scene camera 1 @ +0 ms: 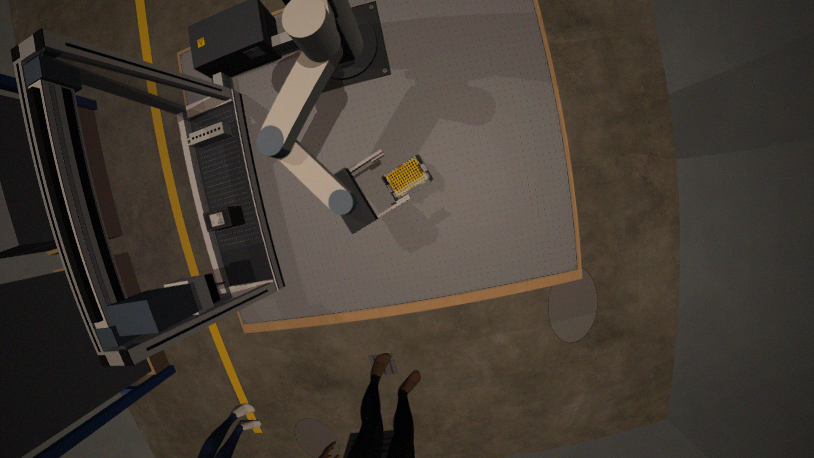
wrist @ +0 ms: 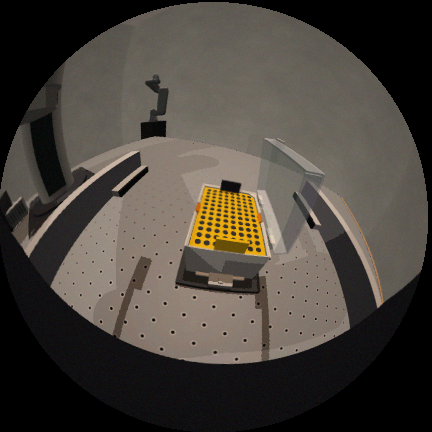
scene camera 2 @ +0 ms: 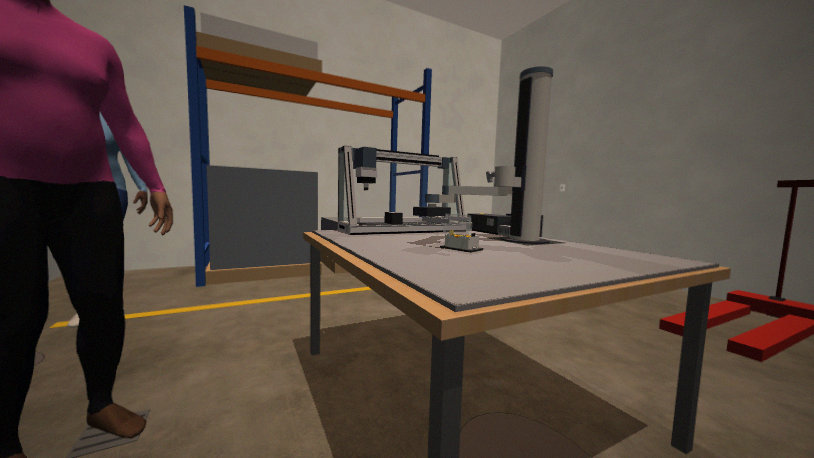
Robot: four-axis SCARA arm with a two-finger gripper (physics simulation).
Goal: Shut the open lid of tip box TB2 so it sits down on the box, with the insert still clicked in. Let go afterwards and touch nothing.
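Seen in the pictures: gripper, between the fingertips: (scene camera 1: 396,173) (wrist: 223,168) (scene camera 2: 460,220); arm's base, origin of its link: (scene camera 1: 345,49) (wrist: 59,194) (scene camera 2: 524,242).
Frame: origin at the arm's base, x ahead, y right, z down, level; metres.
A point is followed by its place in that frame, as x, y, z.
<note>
The tip box, its label not readable, has a pale body (scene camera 2: 462,243) {0.562, -0.175, -0.044} (wrist: 225,262) {0.553, -0.075, -0.054} and sits on a dark base (wrist: 247,288) {0.591, -0.073, -0.021}. Its yellow perforated insert (scene camera 1: 405,176) {0.530, -0.129, -0.070} (wrist: 227,215) {0.532, -0.127, -0.070} looks level inside the rim, with orange clips at both sides. The clear lid (scene camera 2: 458,223) {0.577, -0.161, -0.127} (wrist: 282,192) {0.583, -0.144, -0.117} stands open, nearly upright, along the box's right side in the wrist view. My gripper (scene camera 1: 393,176) {0.523, -0.105, -0.135} (wrist: 223,168) {0.523, -0.105, -0.135} is open and empty, its fingers spread wide on either side of the box. The right finger shows partly through the lid; I cannot tell whether they touch.
A gantry machine (scene camera 1: 241,170) {0.365, 0.478, -0.062} (scene camera 2: 344,190) {0.852, 0.561, -0.258} stands on the table (scene camera 1: 483,227) {0.761, -0.371, -0.013} (scene camera 2: 569,273) {0.496, -0.620, -0.013} beside the arm. A dark control box (scene camera 1: 230,37) {-0.092, 0.375, -0.128} stands near the arm's column (scene camera 2: 535,153) {0.038, -0.065, -0.472}. A person (scene camera 1: 370,410) (scene camera 2: 56,125) stands beyond the table edge.
</note>
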